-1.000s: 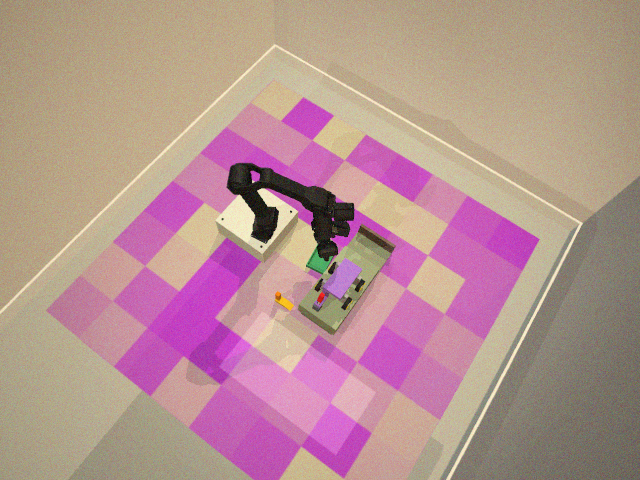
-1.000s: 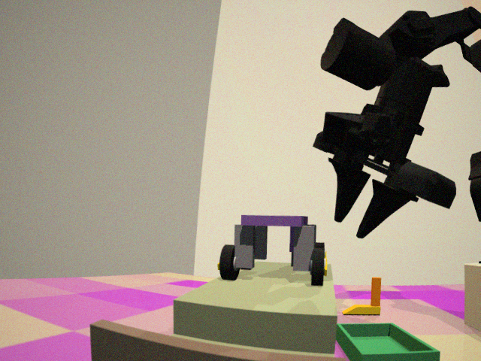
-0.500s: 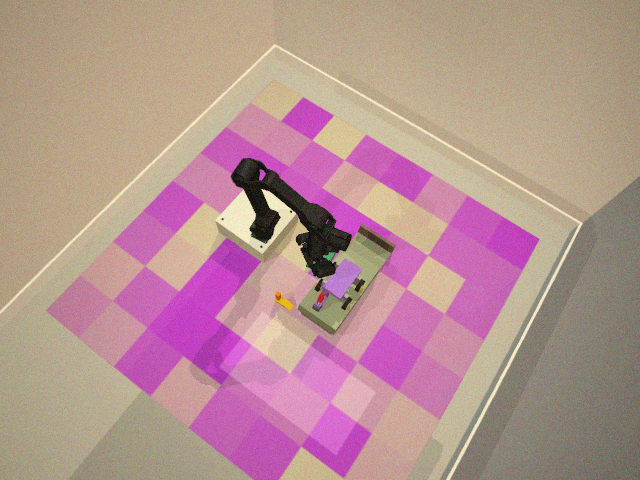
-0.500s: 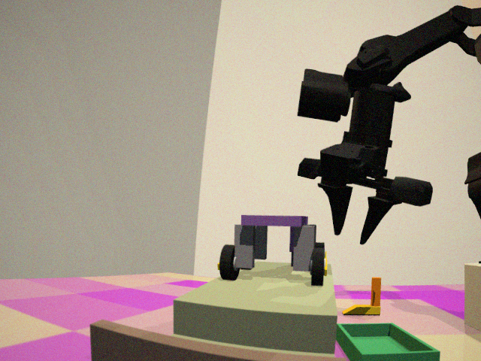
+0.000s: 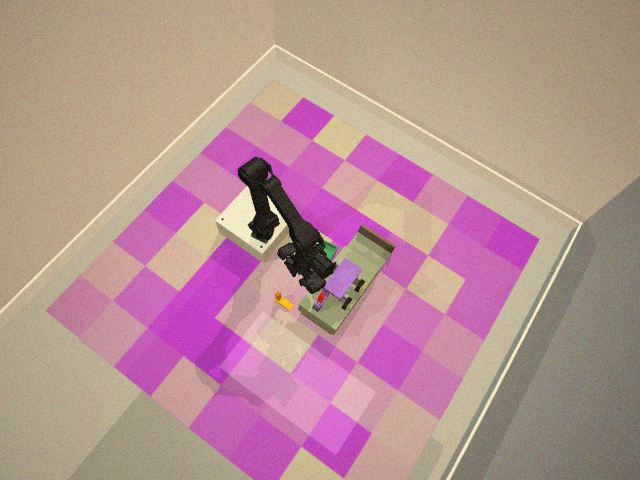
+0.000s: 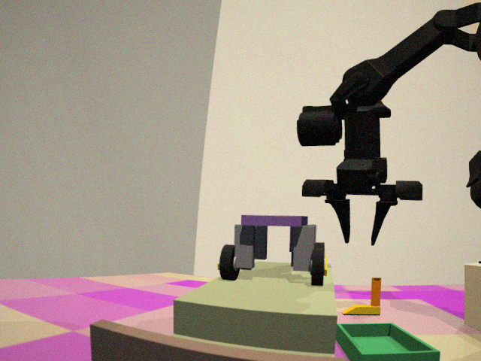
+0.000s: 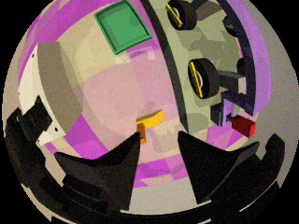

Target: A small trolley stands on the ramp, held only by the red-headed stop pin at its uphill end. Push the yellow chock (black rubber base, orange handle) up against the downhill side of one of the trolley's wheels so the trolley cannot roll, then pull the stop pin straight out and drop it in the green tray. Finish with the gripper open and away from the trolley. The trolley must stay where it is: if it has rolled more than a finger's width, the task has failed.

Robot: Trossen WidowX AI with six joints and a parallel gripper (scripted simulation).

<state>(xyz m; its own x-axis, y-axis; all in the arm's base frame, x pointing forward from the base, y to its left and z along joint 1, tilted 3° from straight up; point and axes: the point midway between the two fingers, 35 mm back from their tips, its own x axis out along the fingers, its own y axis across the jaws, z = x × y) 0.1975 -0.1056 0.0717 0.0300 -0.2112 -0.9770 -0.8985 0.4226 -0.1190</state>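
Right now my gripper tip is 100 mm above the yellow chock, 60 mm to the left of it and 30 mm past it. Round my gripper tip: pale green ramp: 130 mm ahead, 80 mm below, 70 mm to the left; then red-headed stop pin: 100 mm ahead, 30 mm to the right, 10 mm above; then trolley: 130 mm ahead, 60 mm to the left, 10 mm below.
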